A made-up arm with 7 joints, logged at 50 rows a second.
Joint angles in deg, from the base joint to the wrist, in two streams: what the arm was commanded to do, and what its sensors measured. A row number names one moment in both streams.
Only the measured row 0 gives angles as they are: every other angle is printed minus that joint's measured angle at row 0.
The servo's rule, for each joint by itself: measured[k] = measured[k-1] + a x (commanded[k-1-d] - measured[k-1]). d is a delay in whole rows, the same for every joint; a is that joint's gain. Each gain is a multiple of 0.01, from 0.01 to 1. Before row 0 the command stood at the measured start. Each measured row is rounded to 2 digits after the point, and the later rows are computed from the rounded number. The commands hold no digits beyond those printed.
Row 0, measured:
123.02 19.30 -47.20 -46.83 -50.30 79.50 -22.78
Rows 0 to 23, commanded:
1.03 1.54 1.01 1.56 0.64 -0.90 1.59
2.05 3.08 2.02 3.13 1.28 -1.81 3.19
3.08 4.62 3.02 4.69 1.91 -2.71 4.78
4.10 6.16 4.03 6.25 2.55 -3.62 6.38
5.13 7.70 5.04 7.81 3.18 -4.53 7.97
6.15 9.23 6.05 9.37 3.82 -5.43 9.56
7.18 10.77 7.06 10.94 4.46 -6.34 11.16
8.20 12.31 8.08 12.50 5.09 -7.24 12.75
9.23 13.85 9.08 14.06 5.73 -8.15 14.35
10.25 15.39 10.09 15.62 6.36 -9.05 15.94
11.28 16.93 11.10 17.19 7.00 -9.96 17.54
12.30 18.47 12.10 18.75 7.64 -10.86 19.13
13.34 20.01 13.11 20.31 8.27 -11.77 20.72
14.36 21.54 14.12 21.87 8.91 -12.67 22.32
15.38 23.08 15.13 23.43 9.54 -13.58 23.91
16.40 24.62 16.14 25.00 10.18 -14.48 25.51
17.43 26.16 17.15 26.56 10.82 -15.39 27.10
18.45 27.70 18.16 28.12 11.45 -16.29 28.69
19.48 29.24 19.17 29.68 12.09 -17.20 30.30
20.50 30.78 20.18 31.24 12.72 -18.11 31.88
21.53 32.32 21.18 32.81 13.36 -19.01 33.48
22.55 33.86 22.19 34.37 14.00 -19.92 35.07
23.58 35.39 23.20 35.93 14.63 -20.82 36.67
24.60 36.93 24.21 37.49 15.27 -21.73 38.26
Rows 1 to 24, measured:
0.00 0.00 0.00 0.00 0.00 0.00 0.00
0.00 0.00 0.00 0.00 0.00 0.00 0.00
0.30 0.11 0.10 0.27 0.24 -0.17 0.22
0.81 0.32 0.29 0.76 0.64 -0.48 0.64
1.47 0.62 0.56 1.43 1.12 -0.90 1.22
2.23 1.01 0.91 2.25 1.66 -1.42 1.94
3.07 1.48 1.32 3.20 2.24 -2.01 2.78
3.96 2.02 1.79 4.25 2.84 -2.66 3.73
4.89 2.63 2.32 5.39 3.46 -3.36 4.77
5.85 3.31 2.90 6.60 4.08 -4.10 5.89
6.83 4.05 3.52 7.87 4.71 -4.87 7.07
7.82 4.84 4.18 9.19 5.34 -5.66 8.31
8.82 5.69 4.87 10.55 5.97 -6.48 9.60
9.83 6.58 5.59 11.94 6.60 -7.31 10.93
10.85 7.52 6.34 13.36 7.23 -8.16 12.30
11.87 8.50 7.12 14.81 7.87 -9.02 13.70
12.89 9.52 7.92 16.28 8.50 -9.89 15.13
13.91 10.58 8.74 17.76 9.14 -10.76 16.58
14.93 11.67 9.58 19.26 9.78 -11.64 18.05
15.95 12.79 10.44 20.77 10.41 -12.52 19.54
16.97 13.94 11.31 22.28 11.05 -13.41 21.05
17.99 15.12 12.20 23.80 11.68 -14.30 22.57
19.02 16.32 13.10 25.33 12.32 -15.19 24.10
20.04 17.55 14.01 26.87 12.96 -16.09 25.64
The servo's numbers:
d 2
a 0.29 0.07 0.10 0.17 0.38 0.19 0.14

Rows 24 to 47, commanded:
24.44 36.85 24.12 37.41 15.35 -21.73 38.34
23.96 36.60 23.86 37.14 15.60 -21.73 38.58
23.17 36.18 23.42 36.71 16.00 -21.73 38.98
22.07 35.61 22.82 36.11 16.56 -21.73 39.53
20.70 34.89 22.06 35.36 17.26 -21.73 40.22
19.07 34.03 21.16 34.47 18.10 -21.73 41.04
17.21 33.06 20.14 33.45 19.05 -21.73 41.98
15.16 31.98 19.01 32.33 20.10 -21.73 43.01
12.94 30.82 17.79 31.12 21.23 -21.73 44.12
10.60 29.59 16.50 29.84 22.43 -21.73 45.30
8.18 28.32 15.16 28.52 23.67 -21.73 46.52
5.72 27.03 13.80 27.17 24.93 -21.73 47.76
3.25 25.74 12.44 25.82 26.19 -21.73 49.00
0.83 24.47 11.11 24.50 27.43 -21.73 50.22
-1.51 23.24 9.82 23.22 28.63 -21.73 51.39
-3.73 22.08 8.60 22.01 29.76 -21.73 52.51
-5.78 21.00 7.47 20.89 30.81 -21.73 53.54
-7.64 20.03 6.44 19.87 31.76 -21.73 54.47
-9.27 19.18 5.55 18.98 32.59 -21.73 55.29
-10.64 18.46 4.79 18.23 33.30 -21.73 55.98
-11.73 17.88 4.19 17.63 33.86 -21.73 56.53
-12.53 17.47 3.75 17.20 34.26 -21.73 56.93
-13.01 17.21 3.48 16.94 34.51 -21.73 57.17
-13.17 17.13 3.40 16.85 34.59 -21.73 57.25
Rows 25 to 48, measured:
21.07 18.80 14.93 28.41 13.59 -16.99 27.18
22.09 20.07 15.86 29.95 14.23 -17.89 28.73
22.77 21.24 16.69 31.22 14.66 -18.62 30.08
23.12 22.32 17.41 32.23 15.02 -19.21 31.27
23.13 23.29 18.01 32.99 15.39 -19.69 32.35
22.82 24.15 18.49 33.52 15.83 -20.08 33.36
22.21 24.90 18.85 33.83 16.37 -20.39 34.32
21.30 25.54 19.08 33.94 17.03 -20.64 35.26
20.11 26.07 19.19 33.86 17.80 -20.85 36.20
18.67 26.48 19.17 33.60 18.67 -21.02 37.15
17.01 26.78 19.03 33.18 19.64 -21.15 38.13
15.15 26.98 18.78 32.61 20.70 -21.26 39.13
13.13 27.07 18.42 31.91 21.83 -21.35 40.16
10.98 27.07 17.96 31.10 23.01 -21.42 41.22
8.74 26.98 17.41 30.20 24.22 -21.48 42.31
6.45 26.80 16.78 29.23 25.44 -21.53 43.42
4.14 26.55 16.08 28.21 26.65 -21.57 44.54
1.86 26.24 15.33 27.16 27.83 -21.60 45.66
-0.36 25.87 14.54 26.09 28.96 -21.62 46.76
-2.47 25.46 13.73 25.03 30.02 -21.64 47.84
-4.44 25.02 12.91 24.00 31.00 -21.66 48.88
-6.24 24.56 12.10 23.02 31.87 -21.67 49.87
-7.83 24.09 11.31 22.10 32.63 -21.68 50.80
-9.19 23.63 10.55 21.27 33.25 -21.69 51.66

